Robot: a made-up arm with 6 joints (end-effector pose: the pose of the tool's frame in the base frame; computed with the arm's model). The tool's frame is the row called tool.
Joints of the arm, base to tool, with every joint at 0 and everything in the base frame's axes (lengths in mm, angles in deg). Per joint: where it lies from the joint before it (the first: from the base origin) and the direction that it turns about. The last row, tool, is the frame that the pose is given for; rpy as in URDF.
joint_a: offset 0 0 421.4 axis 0 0 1
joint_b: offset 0 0 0 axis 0 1 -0.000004
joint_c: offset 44.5 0 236.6 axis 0 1 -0.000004
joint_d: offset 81.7 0 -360.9 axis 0 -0.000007 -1
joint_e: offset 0 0 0 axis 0 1 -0.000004
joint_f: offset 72.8 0 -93 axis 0 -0.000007 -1
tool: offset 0 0 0 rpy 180 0 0
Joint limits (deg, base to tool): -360..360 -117.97..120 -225..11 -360..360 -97..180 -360..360
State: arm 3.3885 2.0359 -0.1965 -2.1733 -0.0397 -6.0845
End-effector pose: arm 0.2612 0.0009 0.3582 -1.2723 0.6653 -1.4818
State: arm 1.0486 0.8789 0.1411 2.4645 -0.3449 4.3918
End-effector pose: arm -0.0198 -0.1600 0.3130 1.8392 0.5764 -0.8320
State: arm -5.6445 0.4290 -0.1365 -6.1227 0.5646 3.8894
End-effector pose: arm 0.0736 0.0523 0.1331 -0.3375 -2.3616 0.6719
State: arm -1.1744 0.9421 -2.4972 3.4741 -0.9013 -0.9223
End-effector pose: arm 0.2589 -0.5188 0.4889 0.4597 2.4494 -0.5238
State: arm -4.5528 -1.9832 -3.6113 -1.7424 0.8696 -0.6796
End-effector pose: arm 0.0983 -0.4614 -0.0551 -1.4635 1.8716 -0.9534
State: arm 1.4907 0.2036 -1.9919 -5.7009 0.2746 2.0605
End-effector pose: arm 0.0666 0.5211 0.8619 -1.4569 0.7837 0.8713
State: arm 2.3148 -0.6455 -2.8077 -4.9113 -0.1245 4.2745
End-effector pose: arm 0.2883 -0.1920 1.0298 -0.0969 0.3775 -1.4278
